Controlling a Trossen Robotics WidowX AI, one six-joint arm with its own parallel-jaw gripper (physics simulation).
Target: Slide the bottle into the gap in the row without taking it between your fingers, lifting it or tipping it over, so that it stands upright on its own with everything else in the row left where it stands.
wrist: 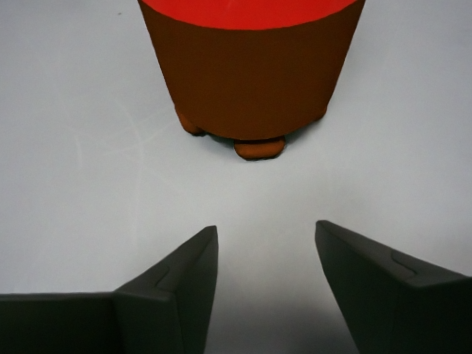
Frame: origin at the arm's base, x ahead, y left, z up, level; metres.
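Where they show: gripper, fingertip midpoint: (266, 233).
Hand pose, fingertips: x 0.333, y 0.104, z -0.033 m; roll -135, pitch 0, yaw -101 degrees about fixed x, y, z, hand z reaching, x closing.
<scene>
After its pixels a point has its place.
The bottle (252, 75) @[y 0.094, x 0.391, z -0.006 m] stands upright at the top of the wrist view. Its lower part shows: a red band above a dark brown base with small orange-brown feet on the grey surface. Its upper part is cut off by the top edge of the view. My gripper (266, 233) @[y 0.104, x 0.333, z -0.033 m] is partly open, with nothing between its fingers. The fingertips are on the near side of the bottle, apart from it, with a stretch of surface between them and its feet. The row and its gap do not show in this view.
The light grey table top (90, 200) @[y 0.200, x 0.393, z -0.080 m] with faint scratches spreads around the bottle and under the fingers. A soft shadow lies on it between the fingers at the bottom of the view.
</scene>
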